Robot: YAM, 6 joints.
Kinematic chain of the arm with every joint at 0, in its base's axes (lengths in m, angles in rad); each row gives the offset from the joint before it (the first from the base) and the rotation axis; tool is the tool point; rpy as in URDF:
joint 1: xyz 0 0 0.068 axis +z
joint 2: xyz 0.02 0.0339 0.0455 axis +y
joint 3: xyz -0.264 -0.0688 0 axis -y
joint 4: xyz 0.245 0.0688 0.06 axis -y
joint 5: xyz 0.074 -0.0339 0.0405 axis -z
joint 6: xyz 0.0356 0 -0.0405 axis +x
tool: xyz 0 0 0 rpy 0 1.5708 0
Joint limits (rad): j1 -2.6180..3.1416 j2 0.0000..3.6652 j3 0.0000..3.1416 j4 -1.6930..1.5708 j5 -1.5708..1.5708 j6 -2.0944..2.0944
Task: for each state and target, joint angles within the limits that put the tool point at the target. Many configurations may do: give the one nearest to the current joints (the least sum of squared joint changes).
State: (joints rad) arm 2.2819 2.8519 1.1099 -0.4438 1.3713 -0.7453
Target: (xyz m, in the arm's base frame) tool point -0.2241 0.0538 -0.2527
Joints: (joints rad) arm 3.0533 3.2985 1.4523 -0.2671 1.2541 -0.7453
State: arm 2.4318 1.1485 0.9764 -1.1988 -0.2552 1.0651
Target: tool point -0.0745 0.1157 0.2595
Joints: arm 2.0993 0.9775 0.8771 -1.3297 -0.1692 1.0651
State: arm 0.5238 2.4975 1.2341 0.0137 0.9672 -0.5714
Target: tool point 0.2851 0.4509 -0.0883
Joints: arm 1.0534 2.9772 1.9700 0.2282 0.7700 -0.5714
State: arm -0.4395 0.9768 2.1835 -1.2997 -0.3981 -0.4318
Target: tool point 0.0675 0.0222 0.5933
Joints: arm 0.0319 1.1428 2.2555 -1.1771 -0.5978 -0.4318
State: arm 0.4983 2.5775 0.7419 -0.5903 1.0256 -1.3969
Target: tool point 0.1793 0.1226 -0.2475
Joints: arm 0.7283 3.2475 1.3738 -0.2596 0.8985 -1.3969
